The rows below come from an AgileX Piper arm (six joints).
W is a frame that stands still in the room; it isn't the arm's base.
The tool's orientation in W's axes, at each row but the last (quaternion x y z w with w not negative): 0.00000, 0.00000, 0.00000, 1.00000; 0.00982, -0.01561, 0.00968, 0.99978; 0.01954, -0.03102, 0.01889, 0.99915; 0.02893, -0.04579, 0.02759, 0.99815; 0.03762, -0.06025, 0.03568, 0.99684
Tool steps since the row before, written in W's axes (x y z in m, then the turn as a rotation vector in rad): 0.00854, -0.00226, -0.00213, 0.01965, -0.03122, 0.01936; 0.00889, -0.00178, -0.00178, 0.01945, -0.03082, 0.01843; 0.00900, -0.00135, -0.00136, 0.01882, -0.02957, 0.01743; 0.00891, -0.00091, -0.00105, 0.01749, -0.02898, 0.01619; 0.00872, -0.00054, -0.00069, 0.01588, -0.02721, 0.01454
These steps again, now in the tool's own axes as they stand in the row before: 0.00854, -0.00226, -0.00213, 0.01965, -0.03122, 0.01936; 0.00879, -0.00199, -0.00202, 0.01943, -0.03083, 0.01843; 0.00884, -0.00175, -0.00185, 0.01878, -0.02960, 0.01742; 0.00871, -0.00148, -0.00179, 0.01738, -0.02900, 0.01627; 0.00851, -0.00125, -0.00166, 0.01570, -0.02724, 0.01469
